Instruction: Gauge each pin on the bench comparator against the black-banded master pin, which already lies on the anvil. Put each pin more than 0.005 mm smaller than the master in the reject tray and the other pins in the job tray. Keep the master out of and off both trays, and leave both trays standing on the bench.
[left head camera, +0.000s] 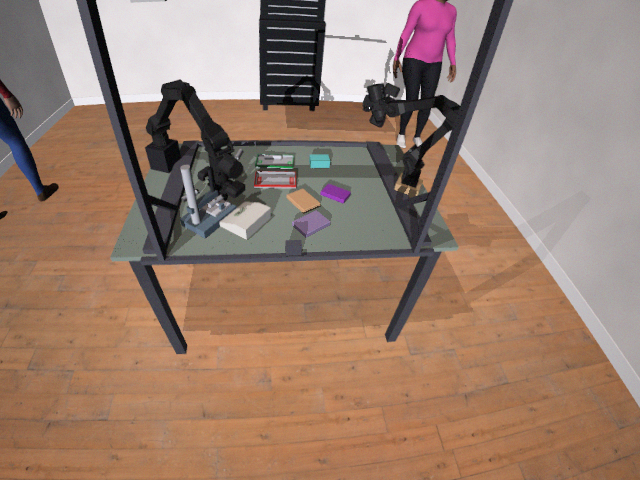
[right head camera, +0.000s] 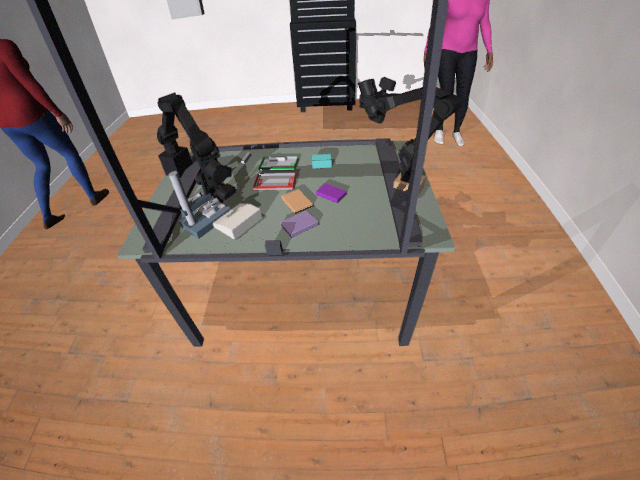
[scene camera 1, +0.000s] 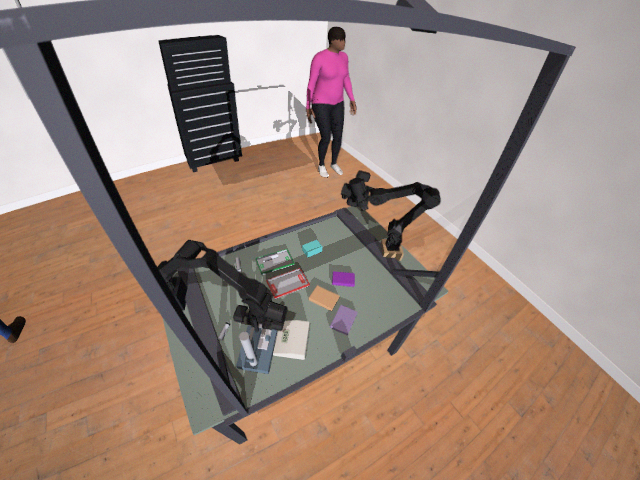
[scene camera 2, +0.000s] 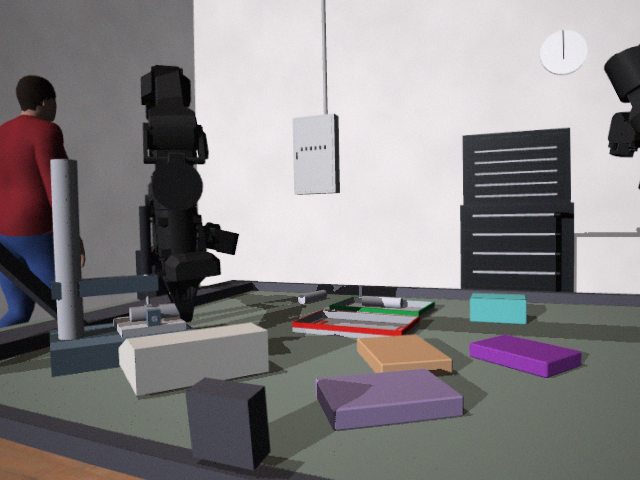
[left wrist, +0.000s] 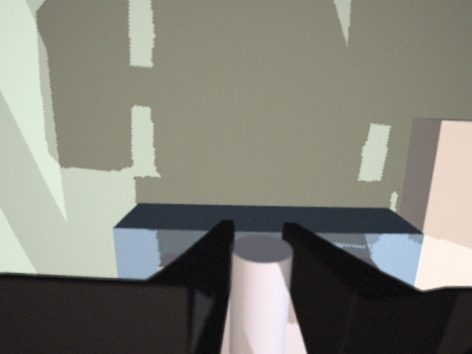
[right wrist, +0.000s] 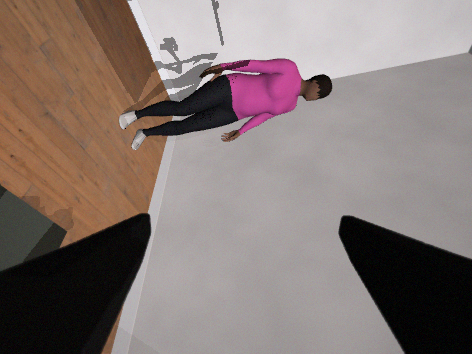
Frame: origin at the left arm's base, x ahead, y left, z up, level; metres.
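Seen in the pictures: left gripper, fingertip midpoint: (left head camera: 223, 198) (right head camera: 220, 201) (scene camera 1: 261, 326) (scene camera 2: 185, 320) (left wrist: 257, 233); right gripper, fingertip midpoint: (right wrist: 247, 223); left arm's base, link origin: (left head camera: 161, 143) (right head camera: 172, 151); right arm's base, link origin: (left head camera: 409, 181) (scene camera 1: 392, 246).
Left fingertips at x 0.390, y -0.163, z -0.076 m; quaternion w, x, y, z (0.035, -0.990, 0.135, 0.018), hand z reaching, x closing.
Offsets run from my left fingertips to a thing's top centre. "spot": to the spot under its first point.
My left gripper (left wrist: 257, 233) (scene camera 2: 187, 316) is shut on a plain pale pin @[spot: dx -0.002, dy -0.008, dz +0.026 m] (left wrist: 261, 295) at the anvil of the blue comparator (scene camera 2: 82, 357) (left head camera: 205, 229); whether the pin touches the anvil is hard to tell. Another pin @[dx -0.153, dy +0.001, dz -0.014 m] (scene camera 1: 224, 331) lies on the bench left of the comparator in scene camera 1; its band is too small to read. A further pin @[dx -0.118, dy +0.352, dz -0.014 m] (scene camera 2: 312, 296) (right head camera: 246, 158) lies left of the green-rimmed tray @[spot: dx +0.146, dy +0.334, dz -0.019 m] (scene camera 2: 413, 311). At least one pin @[dx +0.040, dy +0.384, dz -0.012 m] (scene camera 2: 382, 301) lies in that tray. The red-rimmed tray @[dx +0.118, dy +0.226, dz -0.018 m] (scene camera 2: 351, 329) shows no pin. My right gripper (right wrist: 247, 223) is open and empty, raised away from the bench.
The cream readout box @[spot: dx +0.175, dy -0.076, dz -0.004 m] (scene camera 2: 201, 359) (scene camera 1: 294, 346) stands beside the comparator; its digits are unreadable. Orange @[dx +0.272, dy +0.130, dz -0.015 m] (scene camera 2: 403, 351), lilac @[dx +0.340, dy +0.015, dz -0.015 m] (scene camera 2: 392, 395), purple @[dx +0.377, dy +0.227, dz -0.016 m] (scene camera 2: 524, 352) and teal @[dx +0.252, dy +0.424, dz +0.005 m] (scene camera 2: 497, 308) blocks lie on the bench. The comparator's column @[dx -0.029, dy -0.143, dz +0.217 m] (scene camera 2: 67, 248) rises near my left arm.
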